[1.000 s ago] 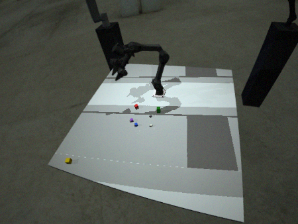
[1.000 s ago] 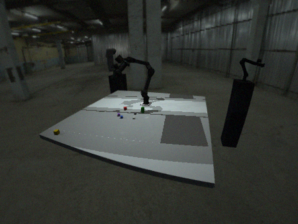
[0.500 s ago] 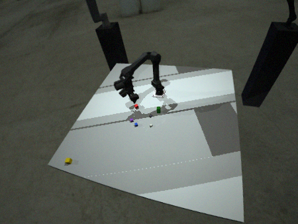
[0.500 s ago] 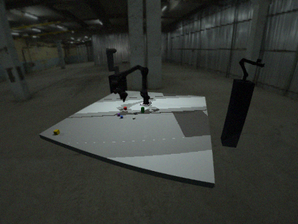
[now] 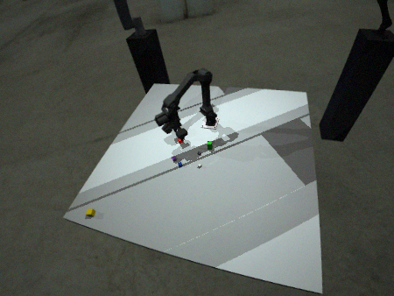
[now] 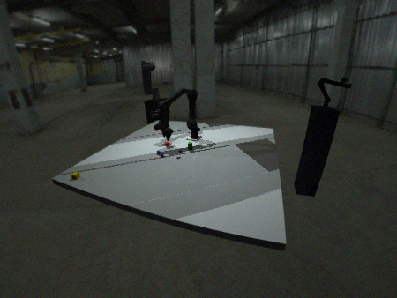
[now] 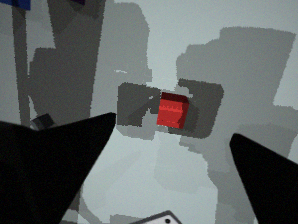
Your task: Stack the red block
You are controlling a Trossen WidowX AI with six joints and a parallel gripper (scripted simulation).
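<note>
My gripper tip is 4 cm above the red block. Also, from my gripper tip: grey block 7 cm ahead, 15 cm to the left, 5 cm below; blue block 18 cm ahead, 6 cm to the left, 5 cm below; purple block 14 cm ahead, 1 cm to the left, 5 cm below.
</note>
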